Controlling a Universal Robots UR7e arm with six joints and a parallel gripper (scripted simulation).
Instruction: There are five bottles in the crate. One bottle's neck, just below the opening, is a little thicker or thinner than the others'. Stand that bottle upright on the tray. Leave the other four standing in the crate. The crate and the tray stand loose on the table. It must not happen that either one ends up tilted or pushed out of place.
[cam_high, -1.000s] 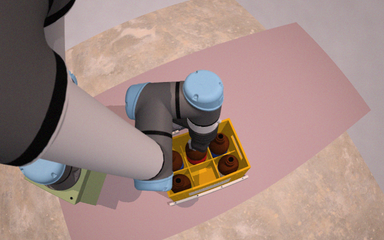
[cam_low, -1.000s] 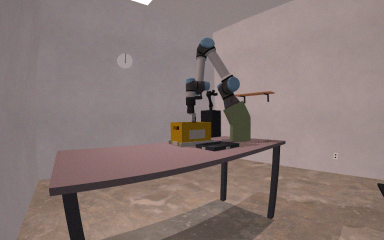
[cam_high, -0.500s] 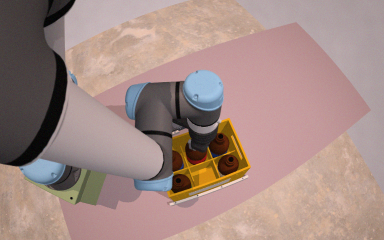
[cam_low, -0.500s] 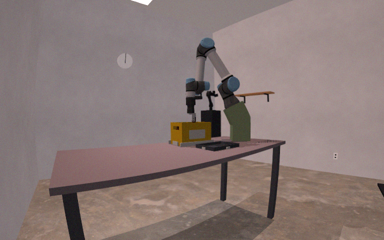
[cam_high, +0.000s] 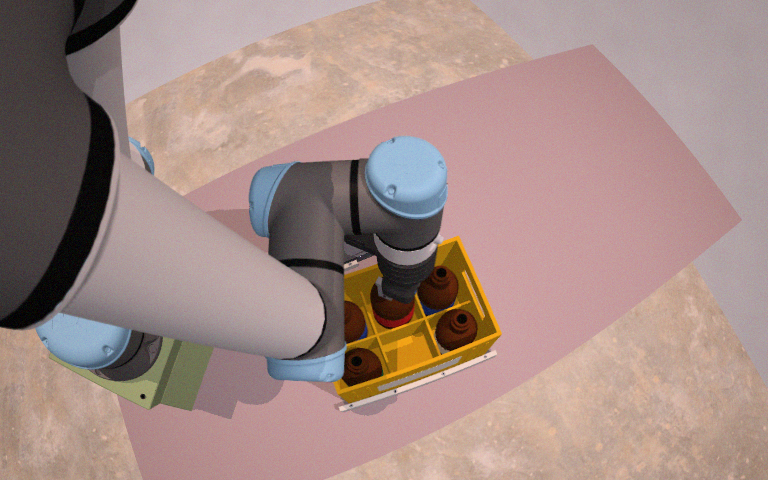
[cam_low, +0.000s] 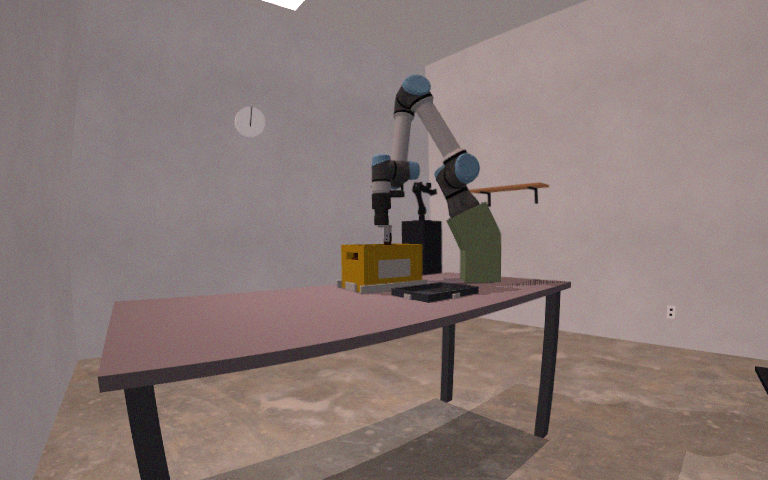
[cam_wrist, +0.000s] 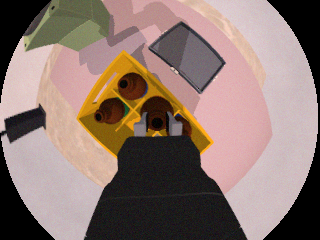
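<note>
The crate lies 12 cm below my hand, 4 cm to the right of it and 1 cm behind it. Round my hand: glass bottle: 12 cm below, 10 cm to the right, 7 cm ahead; then dark tray: 24 cm to the left, 19 cm below.
</note>
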